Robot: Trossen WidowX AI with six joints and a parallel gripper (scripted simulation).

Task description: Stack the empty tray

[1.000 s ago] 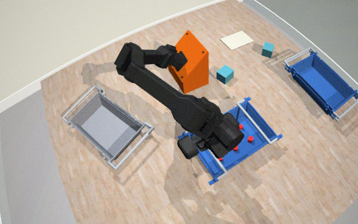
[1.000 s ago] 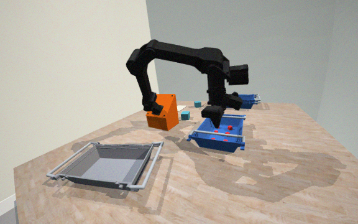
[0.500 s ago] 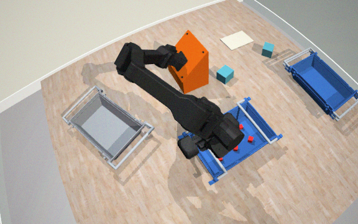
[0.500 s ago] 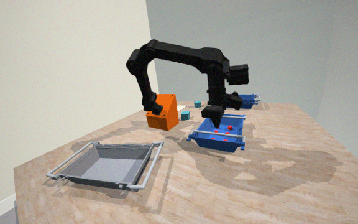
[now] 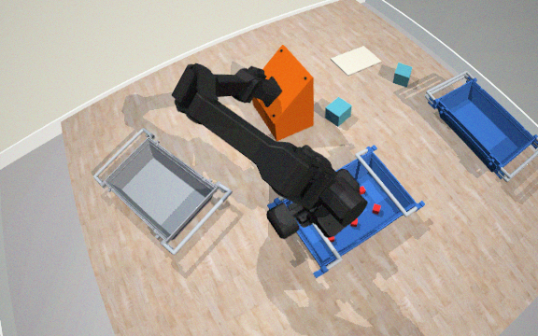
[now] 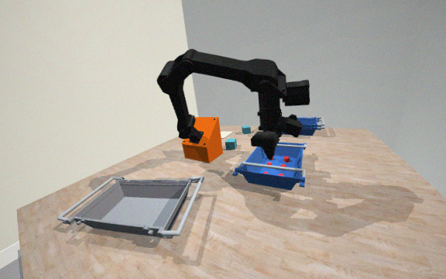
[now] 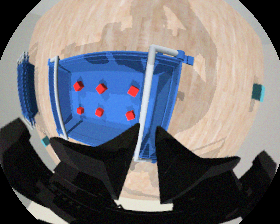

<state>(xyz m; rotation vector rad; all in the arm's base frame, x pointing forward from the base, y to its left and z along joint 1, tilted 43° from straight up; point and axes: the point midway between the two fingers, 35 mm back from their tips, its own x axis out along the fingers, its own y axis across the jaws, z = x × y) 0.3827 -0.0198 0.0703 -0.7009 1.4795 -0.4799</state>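
Now: gripper tip 28 cm past the grey tray, 31 cm to the left of it and 5 cm above it. From my gripper tip the other things lie so: cream sheet (51 cm behind, 43 cm to the left, 9 cm below).
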